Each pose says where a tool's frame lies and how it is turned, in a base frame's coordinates. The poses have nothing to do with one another.
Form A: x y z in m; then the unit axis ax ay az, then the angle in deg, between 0 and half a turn.
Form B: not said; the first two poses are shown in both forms.
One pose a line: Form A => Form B
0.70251 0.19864 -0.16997 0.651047 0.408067 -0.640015 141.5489 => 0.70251 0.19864 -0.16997 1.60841 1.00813 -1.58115
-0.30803 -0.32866 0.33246 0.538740 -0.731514 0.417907 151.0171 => -0.30803 -0.32866 0.33246 1.41998 -1.92809 1.10150
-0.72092 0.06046 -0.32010 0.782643 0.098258 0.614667 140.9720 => -0.72092 0.06046 -0.32010 1.92563 0.24176 1.51234
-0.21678 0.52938 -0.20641 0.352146 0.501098 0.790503 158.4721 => -0.21678 0.52938 -0.20641 0.97399 1.38597 2.18642
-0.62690 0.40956 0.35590 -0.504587 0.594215 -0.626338 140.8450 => -0.62690 0.40956 0.35590 -1.24038 1.46071 -1.53967
